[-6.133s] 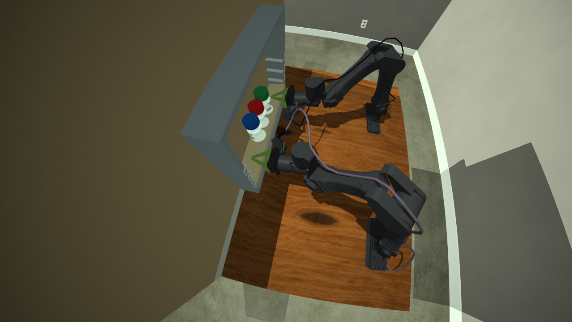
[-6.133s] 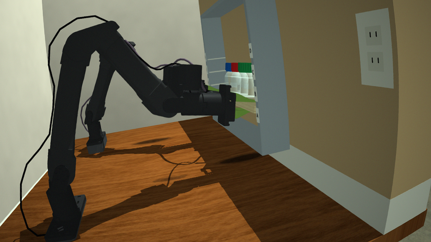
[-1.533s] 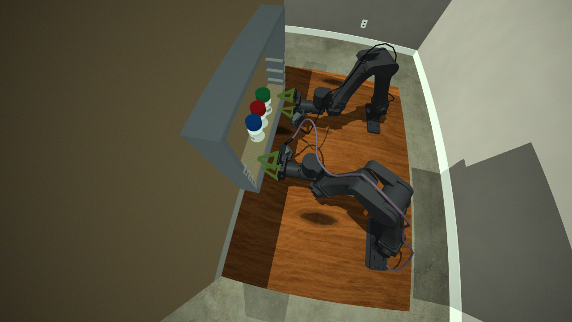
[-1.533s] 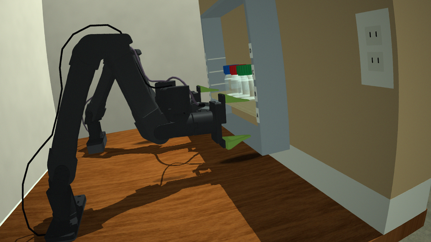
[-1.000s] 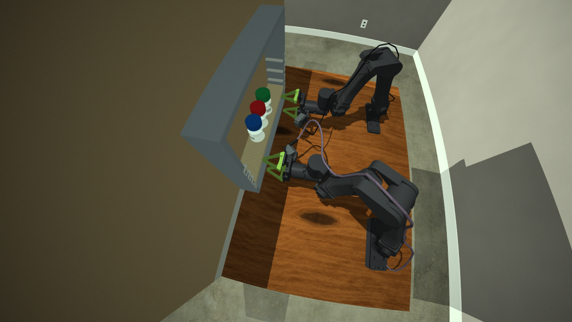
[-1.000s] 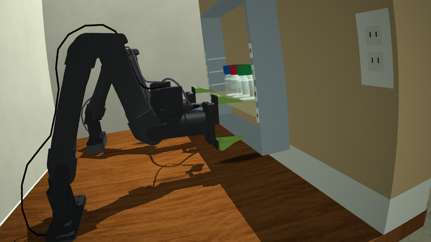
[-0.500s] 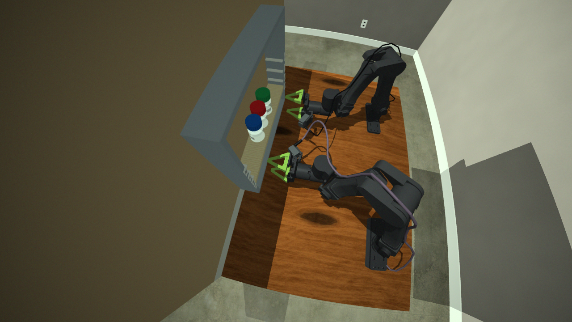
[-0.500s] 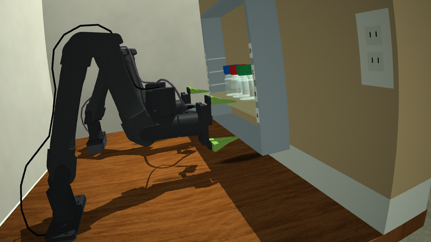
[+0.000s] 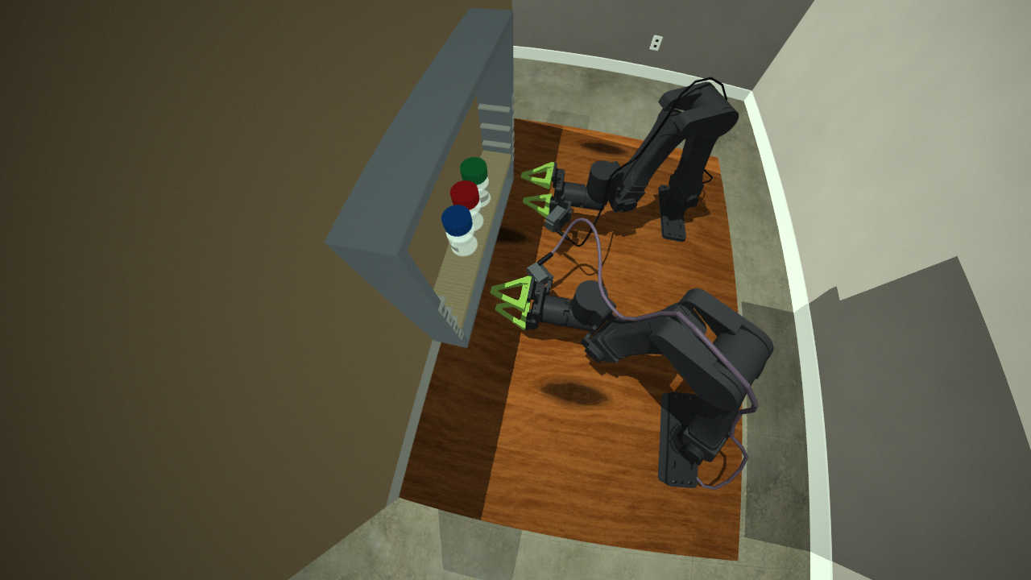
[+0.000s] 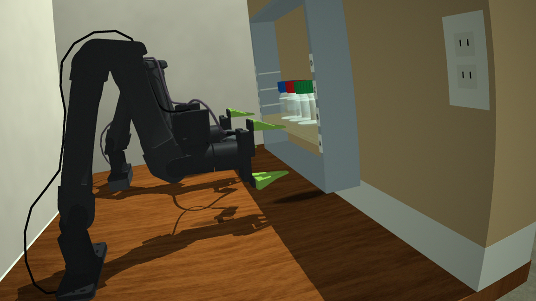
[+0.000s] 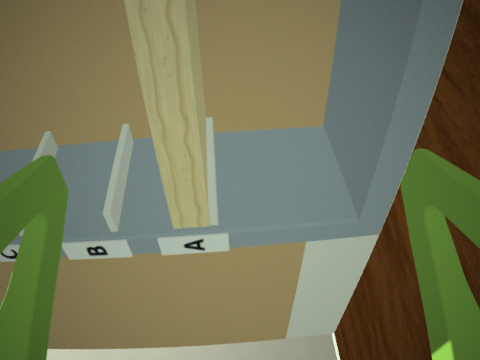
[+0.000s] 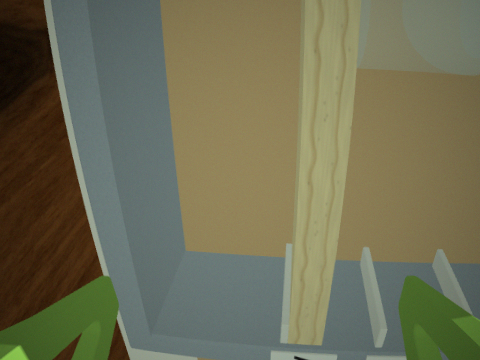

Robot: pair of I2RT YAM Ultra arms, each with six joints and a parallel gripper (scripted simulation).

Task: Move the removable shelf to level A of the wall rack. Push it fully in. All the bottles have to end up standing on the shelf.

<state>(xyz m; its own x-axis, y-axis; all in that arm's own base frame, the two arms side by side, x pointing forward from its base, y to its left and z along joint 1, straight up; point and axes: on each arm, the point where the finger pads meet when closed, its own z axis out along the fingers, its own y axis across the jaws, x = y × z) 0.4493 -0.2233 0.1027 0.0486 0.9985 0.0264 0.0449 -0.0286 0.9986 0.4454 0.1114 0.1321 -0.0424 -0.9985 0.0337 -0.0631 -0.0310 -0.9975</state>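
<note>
Right now the green-capped bottle is 10 cm ahead of my right hand, 8 cm to the left of it and 8 cm above it. Round my right hand: red-capped bottle 10 cm ahead, 14 cm to the left, 8 cm above; wooden shelf 9 cm ahead, 15 cm to the left, 2 cm above; grey wall rack 9 cm ahead, 15 cm to the left, 13 cm above.
</note>
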